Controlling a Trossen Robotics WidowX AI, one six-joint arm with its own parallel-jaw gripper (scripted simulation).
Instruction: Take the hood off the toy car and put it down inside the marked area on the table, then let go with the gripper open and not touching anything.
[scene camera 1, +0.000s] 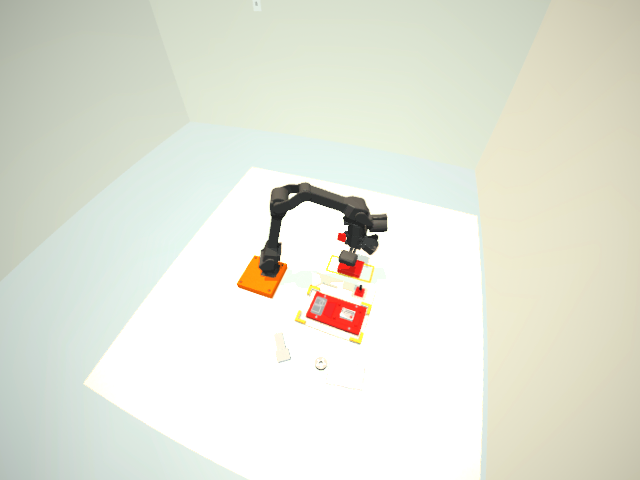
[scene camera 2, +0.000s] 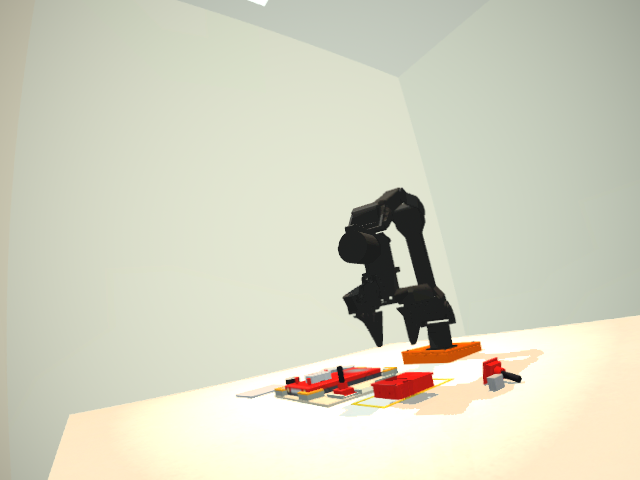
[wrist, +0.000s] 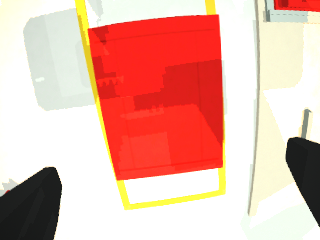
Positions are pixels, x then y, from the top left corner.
Labels:
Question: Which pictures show the red toy car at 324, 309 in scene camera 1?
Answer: Scene camera 1 and scene camera 2 only.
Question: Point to my gripper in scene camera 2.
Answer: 396, 346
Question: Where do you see my gripper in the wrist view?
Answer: At 175, 165

